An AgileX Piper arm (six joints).
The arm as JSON. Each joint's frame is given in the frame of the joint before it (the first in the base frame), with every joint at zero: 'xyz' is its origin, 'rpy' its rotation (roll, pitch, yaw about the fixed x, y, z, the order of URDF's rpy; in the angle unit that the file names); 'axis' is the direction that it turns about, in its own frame. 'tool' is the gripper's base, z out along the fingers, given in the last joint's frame.
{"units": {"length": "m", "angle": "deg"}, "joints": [
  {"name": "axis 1", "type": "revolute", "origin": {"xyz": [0.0, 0.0, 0.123], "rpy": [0.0, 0.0, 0.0]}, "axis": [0.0, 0.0, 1.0]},
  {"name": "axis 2", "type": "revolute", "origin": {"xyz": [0.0, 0.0, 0.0], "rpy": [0.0, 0.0, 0.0]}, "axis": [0.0, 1.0, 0.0]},
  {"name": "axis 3", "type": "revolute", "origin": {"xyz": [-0.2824, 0.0, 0.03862], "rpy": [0.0, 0.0, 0.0]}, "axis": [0.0, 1.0, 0.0]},
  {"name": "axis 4", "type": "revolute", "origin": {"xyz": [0.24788, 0.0, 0.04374], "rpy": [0.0, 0.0, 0.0]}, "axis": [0.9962, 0.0, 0.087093]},
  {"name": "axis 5", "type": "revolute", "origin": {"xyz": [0.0, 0.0, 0.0], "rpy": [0.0, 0.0, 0.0]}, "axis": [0.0, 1.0, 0.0]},
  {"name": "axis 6", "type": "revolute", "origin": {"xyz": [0.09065, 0.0, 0.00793], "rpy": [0.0, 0.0, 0.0]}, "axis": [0.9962, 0.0, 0.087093]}
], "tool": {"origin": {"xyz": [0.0, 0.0, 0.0], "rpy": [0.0, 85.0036, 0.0]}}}
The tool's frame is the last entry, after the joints.
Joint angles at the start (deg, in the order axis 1, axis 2, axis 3, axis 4, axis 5, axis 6):
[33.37 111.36 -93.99 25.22 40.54 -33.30]
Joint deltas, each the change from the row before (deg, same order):
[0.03 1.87 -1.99 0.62 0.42 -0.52]
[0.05 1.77 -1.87 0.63 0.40 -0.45]
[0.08 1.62 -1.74 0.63 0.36 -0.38]
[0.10 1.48 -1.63 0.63 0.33 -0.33]
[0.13 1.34 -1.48 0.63 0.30 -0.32]
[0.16 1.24 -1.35 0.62 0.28 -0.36]
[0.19 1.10 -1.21 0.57 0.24 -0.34]
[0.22 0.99 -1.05 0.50 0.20 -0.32]
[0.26 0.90 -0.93 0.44 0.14 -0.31]
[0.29 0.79 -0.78 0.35 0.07 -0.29]
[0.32 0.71 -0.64 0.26 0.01 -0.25]
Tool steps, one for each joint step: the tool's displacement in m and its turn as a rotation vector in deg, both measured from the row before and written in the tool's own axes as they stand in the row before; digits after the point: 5 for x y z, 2 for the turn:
[-0.00295 -0.00201 0.00811 -0.56 0.02 -0.11]
[-0.00252 -0.00172 0.00782 -0.58 0.01 -0.04]
[-0.00232 -0.00130 0.00719 -0.57 -0.05 0.00]
[-0.00220 -0.00096 0.00655 -0.57 -0.10 0.02]
[-0.00195 -0.00052 0.00604 -0.58 -0.12 0.01]
[-0.00165 -0.00013 0.00576 -0.59 -0.10 -0.06]
[-0.00150 0.00026 0.00521 -0.56 -0.11 -0.10]
[-0.00116 0.00060 0.00495 -0.53 -0.07 -0.13]
[-0.00100 0.00098 0.00474 -0.50 -0.06 -0.19]
[-0.00078 0.00128 0.00444 -0.43 -0.05 -0.24]
[-0.00048 0.00154 0.00434 -0.38 0.00 -0.27]

